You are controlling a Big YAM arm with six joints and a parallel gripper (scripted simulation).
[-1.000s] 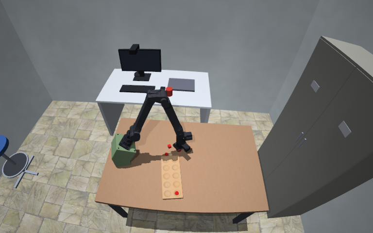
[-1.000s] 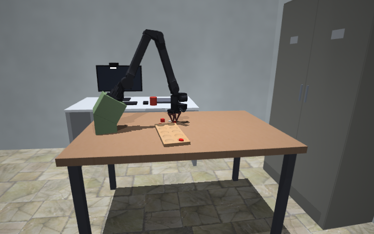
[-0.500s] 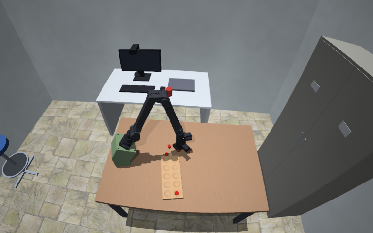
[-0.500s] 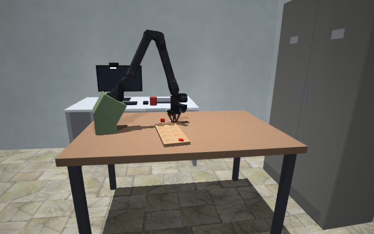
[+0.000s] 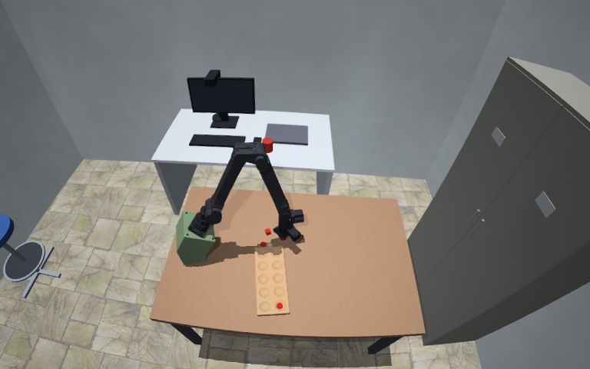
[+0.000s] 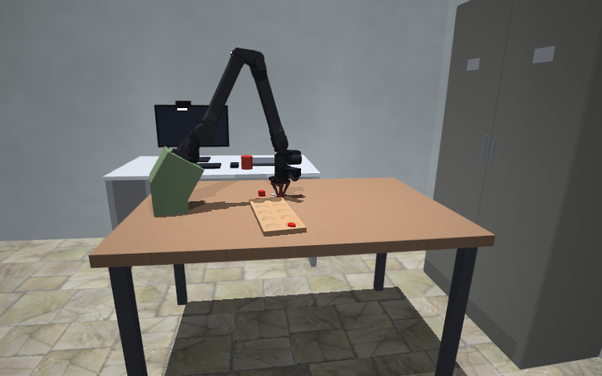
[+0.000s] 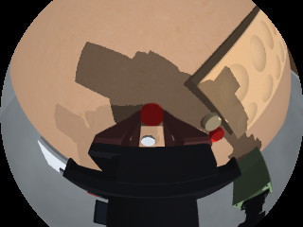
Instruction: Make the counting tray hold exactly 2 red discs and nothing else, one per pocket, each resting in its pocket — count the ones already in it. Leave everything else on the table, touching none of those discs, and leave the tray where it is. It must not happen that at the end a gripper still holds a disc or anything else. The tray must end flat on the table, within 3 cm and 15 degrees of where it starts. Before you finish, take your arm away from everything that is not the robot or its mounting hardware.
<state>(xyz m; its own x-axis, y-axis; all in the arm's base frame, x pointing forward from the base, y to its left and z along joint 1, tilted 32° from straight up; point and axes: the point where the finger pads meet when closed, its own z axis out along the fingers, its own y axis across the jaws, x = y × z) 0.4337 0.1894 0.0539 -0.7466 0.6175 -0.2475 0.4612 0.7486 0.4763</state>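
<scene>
My gripper is now 4 cm past the white piece, 3 cm to the right of it and 1 cm above it. The rest, counted from my hand: wooden counting tray: 1 cm ahead, 26 cm to the right; then red cube: 9 cm behind, 1 cm to the left; then tan disc: 6 cm behind, 7 cm to the right, 1 cm below.
</scene>
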